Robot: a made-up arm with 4 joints.
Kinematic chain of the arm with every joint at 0, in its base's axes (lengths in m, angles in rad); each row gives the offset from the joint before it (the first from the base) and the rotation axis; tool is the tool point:
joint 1: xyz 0 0 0.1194 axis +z
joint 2: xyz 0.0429 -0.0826 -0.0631 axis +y
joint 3: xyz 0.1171 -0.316 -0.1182 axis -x
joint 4: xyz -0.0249 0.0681 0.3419 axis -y
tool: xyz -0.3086 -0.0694 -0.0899
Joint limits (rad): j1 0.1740..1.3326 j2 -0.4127..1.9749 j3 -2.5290..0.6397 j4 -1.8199..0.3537
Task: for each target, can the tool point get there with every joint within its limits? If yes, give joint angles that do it. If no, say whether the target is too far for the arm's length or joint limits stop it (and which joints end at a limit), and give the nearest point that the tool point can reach.
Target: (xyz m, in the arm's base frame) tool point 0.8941 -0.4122 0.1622
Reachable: yes | joints 1.1642 1.4504 -1.4605 -1.1606
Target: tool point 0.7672 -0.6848 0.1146
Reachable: yes | joints 0.7306 0.5874 -1.2492 -1.6507
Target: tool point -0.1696 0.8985 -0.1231
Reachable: no: joint limits stop it (at a limit: joint 1, joint 3, joint 4) | nearest point 0.1110 0.4411 -0.0372 | short by 0.543 m
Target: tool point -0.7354 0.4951 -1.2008
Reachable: no: too far | nearest point 0.0962 0.3802 -0.1813 | short by 1.321 m
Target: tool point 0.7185 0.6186 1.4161
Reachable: no: too far | nearest point 0.5185 0.1844 0.5395 | short by 0.998 m
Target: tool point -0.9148 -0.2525 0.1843
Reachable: no: joint limits stop it (at a limit: joint 1, joint 2) | nearest point -0.2265 -0.2412 0.2404 | short by 0.691 m
